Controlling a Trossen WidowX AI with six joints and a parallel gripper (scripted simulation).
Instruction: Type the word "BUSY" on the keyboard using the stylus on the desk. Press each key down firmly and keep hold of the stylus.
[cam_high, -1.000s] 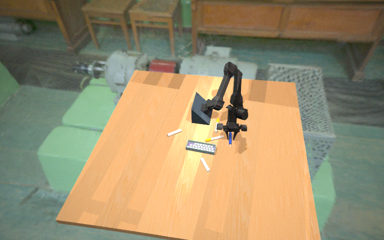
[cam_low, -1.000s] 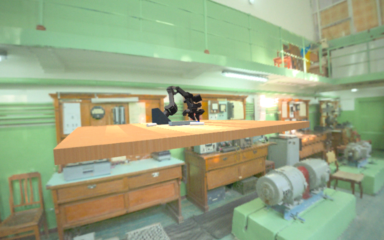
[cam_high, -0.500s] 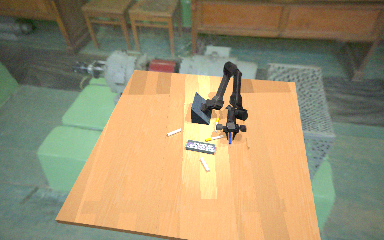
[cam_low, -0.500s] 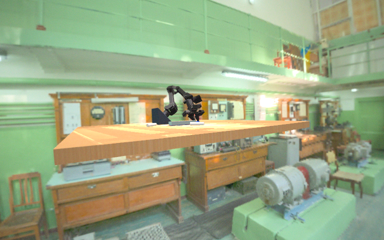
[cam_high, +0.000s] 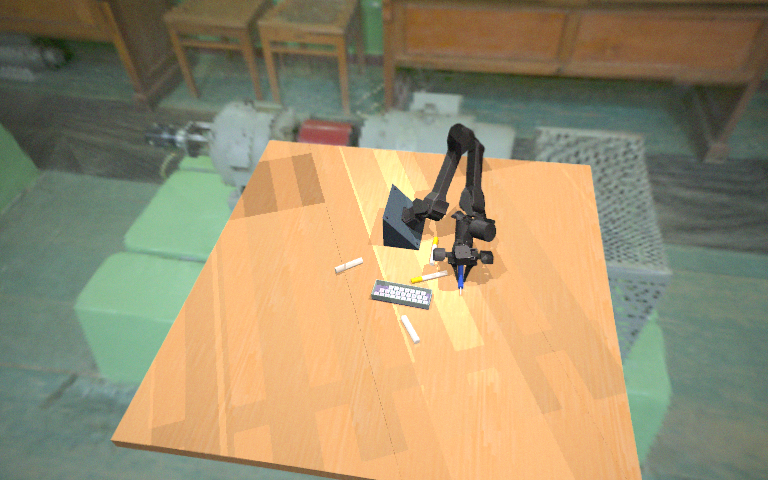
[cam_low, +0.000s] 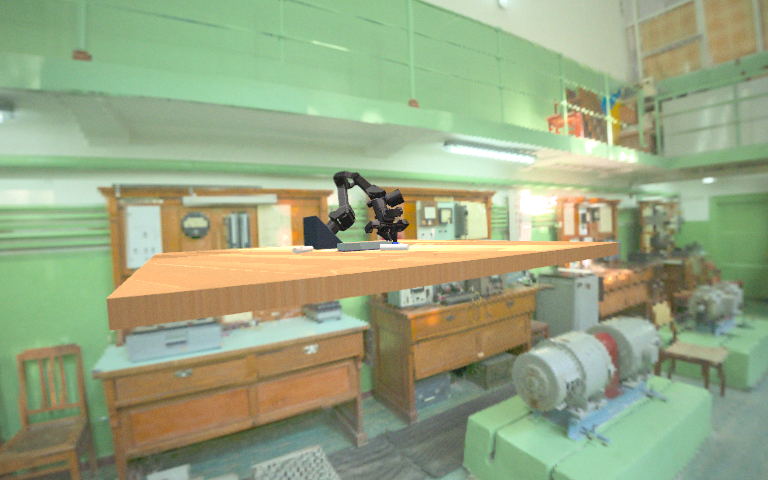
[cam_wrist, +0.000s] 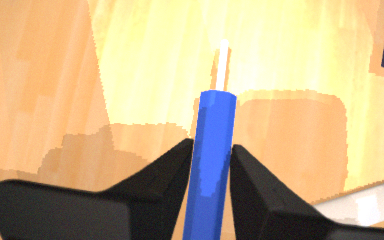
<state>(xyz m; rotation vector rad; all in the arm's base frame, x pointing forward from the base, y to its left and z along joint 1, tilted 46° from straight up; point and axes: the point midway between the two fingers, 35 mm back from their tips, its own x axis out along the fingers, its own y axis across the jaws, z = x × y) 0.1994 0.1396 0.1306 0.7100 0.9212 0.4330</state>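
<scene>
The stylus tip lies 5 cm ahead of my gripper tip. Round my gripper tip: blue stylus 1 cm ahead.
</scene>
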